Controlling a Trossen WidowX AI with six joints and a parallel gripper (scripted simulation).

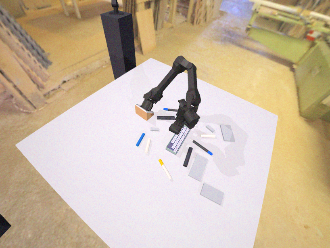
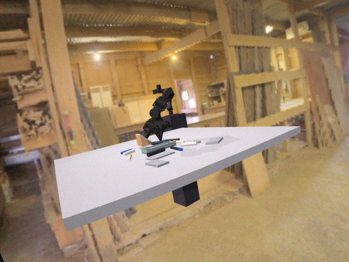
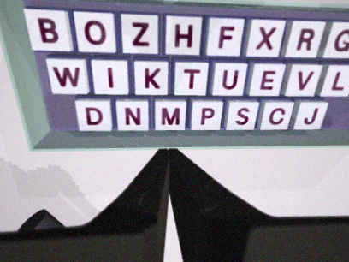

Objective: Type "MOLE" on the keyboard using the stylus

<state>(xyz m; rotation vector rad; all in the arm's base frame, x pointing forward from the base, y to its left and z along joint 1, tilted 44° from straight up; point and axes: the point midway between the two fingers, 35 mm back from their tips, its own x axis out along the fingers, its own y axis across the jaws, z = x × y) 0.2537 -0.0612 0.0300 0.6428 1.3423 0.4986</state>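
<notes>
My gripper tip is now 180 mm past the blue stylus, 140 mm to the left of it and 30 mm above it. Also, from my gripper tip: E key (60 mm to the right, 30 mm below, 30 mm ahead); then L key (100 mm to the right, 30 mm below, 30 mm ahead).
</notes>
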